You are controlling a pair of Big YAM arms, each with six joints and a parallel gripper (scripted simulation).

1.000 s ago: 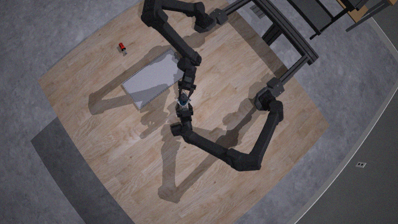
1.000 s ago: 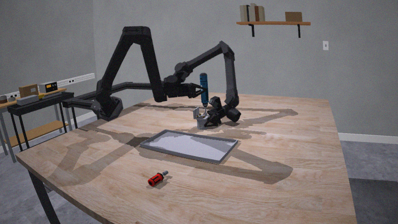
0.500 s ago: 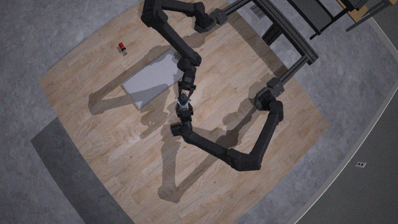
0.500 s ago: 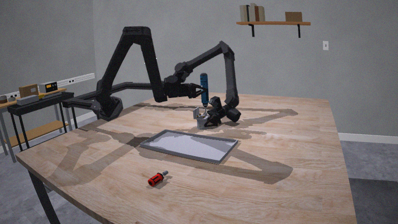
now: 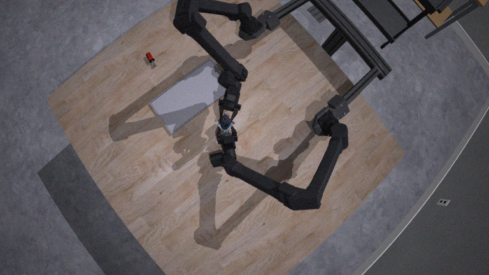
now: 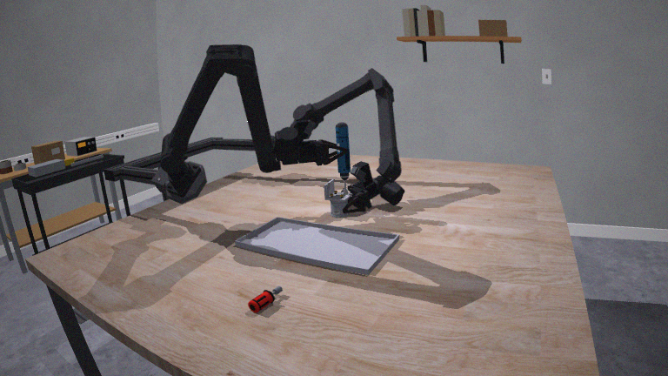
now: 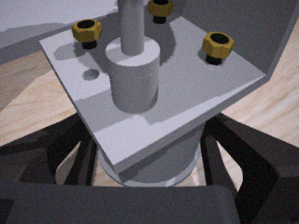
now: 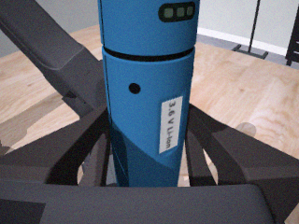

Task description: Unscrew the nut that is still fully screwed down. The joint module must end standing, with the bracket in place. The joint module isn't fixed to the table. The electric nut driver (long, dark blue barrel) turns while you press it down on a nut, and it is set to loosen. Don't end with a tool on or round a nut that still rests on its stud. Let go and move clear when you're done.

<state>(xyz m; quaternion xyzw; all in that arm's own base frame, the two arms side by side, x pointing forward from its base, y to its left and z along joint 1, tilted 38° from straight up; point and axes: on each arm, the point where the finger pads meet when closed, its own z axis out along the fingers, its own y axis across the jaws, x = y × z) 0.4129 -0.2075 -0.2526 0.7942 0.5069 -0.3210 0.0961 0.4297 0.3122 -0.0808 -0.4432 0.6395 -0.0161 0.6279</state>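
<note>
The joint module lies 1 cm above my left hand. Also, from my left hand: driver tip (1 cm ahead, 2 cm to the left, 6 cm above); grey bracket plate (5 cm above); nut (1 cm ahead, 2 cm to the left, 5 cm above).
</note>
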